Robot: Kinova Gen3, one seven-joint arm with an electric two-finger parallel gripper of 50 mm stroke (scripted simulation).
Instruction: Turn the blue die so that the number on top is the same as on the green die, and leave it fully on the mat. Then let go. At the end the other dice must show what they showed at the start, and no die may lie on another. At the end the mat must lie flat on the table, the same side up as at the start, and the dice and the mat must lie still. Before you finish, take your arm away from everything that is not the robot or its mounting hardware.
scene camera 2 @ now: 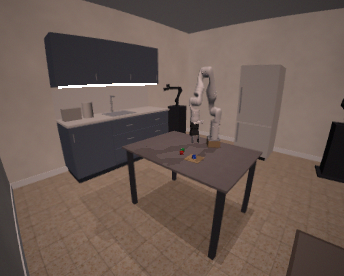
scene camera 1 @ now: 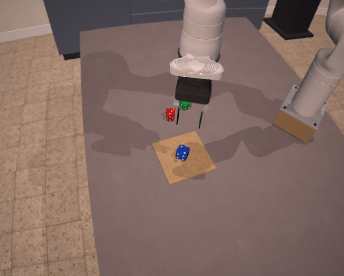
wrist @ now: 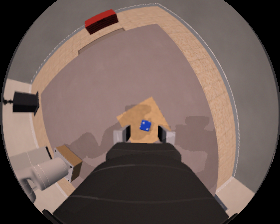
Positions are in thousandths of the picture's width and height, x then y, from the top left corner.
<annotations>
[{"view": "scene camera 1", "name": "my gripper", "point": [548, 447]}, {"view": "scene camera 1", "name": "tan mat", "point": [577, 589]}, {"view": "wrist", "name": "my gripper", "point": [516, 587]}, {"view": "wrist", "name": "tan mat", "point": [530, 493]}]
</annotations>
